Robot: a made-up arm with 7 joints.
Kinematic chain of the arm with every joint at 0, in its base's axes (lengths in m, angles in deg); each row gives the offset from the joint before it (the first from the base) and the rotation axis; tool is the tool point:
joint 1: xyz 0 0 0 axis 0 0.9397 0.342
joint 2: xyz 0 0 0 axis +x
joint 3: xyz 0 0 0 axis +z
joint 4: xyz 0.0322 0 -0.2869 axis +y
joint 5: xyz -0.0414 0 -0.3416 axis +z
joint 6: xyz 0 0 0 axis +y
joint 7: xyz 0 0 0 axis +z
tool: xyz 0 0 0
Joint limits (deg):
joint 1: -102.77..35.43
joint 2: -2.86..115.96
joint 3: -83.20..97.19
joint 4: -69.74..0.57
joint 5: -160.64..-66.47
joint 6: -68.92..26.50
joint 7: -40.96..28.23
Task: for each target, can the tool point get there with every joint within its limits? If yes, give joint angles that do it. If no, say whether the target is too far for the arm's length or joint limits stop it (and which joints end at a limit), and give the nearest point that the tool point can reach.
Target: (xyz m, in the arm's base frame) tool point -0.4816 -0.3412 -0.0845
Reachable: no: joint limits stop it (at a limit: joint 1, joint 3, joint 4) | nearest point -0.1545 -0.3283 -0.4242 | short by 0.472 m
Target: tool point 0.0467 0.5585 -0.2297
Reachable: yes | joints 16.02 49.72 51.84 -47.13 -81.51 -31.17 -30.46
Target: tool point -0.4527 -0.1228 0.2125
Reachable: no: joint limits stop it (at a limit: joint 2, joint 4) | nearest point -0.3375 0.3204 0.3083 | short by 0.468 m
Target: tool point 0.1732 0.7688 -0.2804
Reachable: no: too far | nearest point 0.1310 0.5816 -0.2121 | short by 0.204 m
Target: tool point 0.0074 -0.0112 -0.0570
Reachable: no: joint limits stop it (at a limit: joint 4) | nearest point 0.0705 -0.1068 -0.5434 | short by 0.500 m
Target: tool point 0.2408 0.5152 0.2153
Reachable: yes | joints -82.42 63.72 76.52 -45.59 -82.31 -53.59 -22.67
